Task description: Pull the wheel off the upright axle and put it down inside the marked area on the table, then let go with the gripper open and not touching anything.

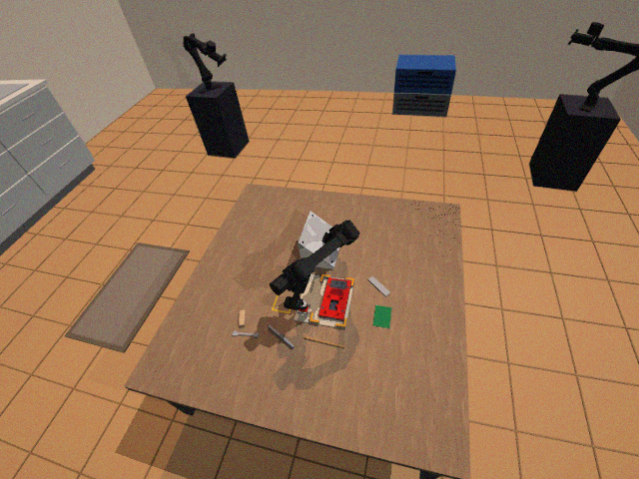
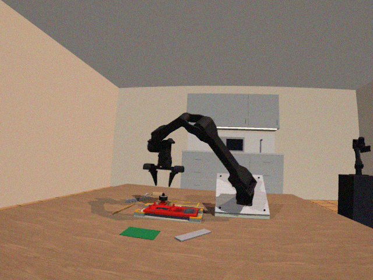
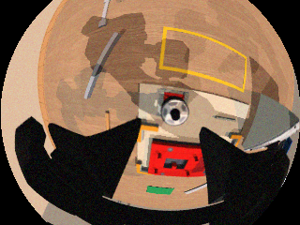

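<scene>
Right now my gripper tip is 10 mm past the black wheel and 50 mm above it. Also, from my gripper tip: wooden block (110 mm ahead, 250 mm to the right, 90 mm below); then green pad (60 mm behind, 340 mm to the left, 90 mm below); then thin wooden stick (120 mm ahead, 140 mm to the left, 90 mm below).
</scene>
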